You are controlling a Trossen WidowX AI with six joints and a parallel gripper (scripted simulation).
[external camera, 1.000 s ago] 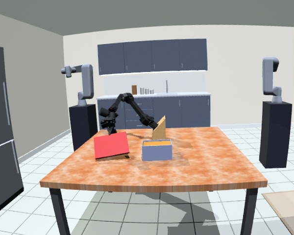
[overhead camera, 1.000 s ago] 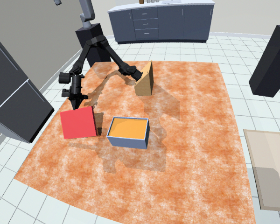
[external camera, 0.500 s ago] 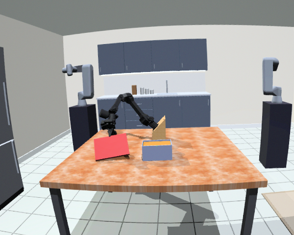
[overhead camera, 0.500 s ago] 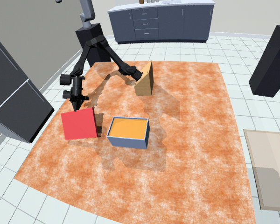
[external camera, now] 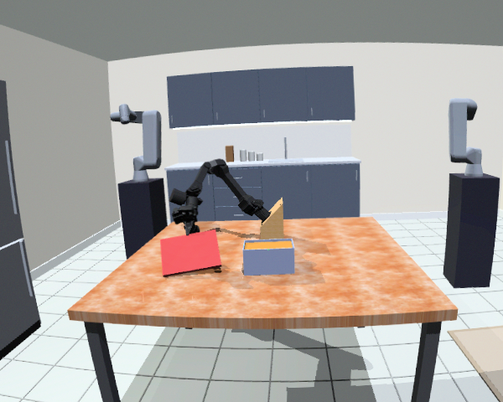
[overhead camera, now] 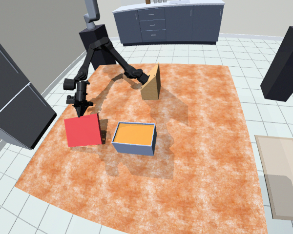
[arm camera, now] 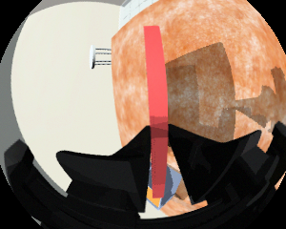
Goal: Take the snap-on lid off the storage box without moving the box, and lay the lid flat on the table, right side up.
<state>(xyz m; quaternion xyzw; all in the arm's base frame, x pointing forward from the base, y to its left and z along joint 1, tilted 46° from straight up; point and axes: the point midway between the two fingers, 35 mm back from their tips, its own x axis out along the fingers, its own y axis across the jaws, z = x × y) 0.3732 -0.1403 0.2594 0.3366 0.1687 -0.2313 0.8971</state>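
The red lid lies 6 cm ahead of my gripper tip, 3 cm to the left of it and 5 cm below it. Also, from my gripper tip: storage box: 1 cm ahead, 35 cm to the left, 8 cm below.
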